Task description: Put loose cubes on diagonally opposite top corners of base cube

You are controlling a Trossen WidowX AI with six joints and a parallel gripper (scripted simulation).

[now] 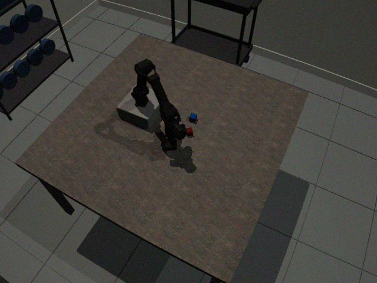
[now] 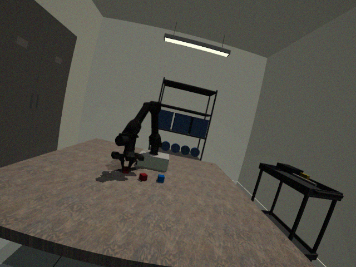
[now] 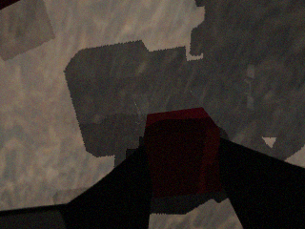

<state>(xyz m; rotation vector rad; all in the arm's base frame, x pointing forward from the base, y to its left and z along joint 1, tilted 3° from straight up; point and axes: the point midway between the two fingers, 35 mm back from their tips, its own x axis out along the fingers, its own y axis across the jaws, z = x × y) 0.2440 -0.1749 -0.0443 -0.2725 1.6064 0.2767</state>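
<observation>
Now: gripper tip 210 mm to the right of the blue cube and 50 mm short of it.
</observation>
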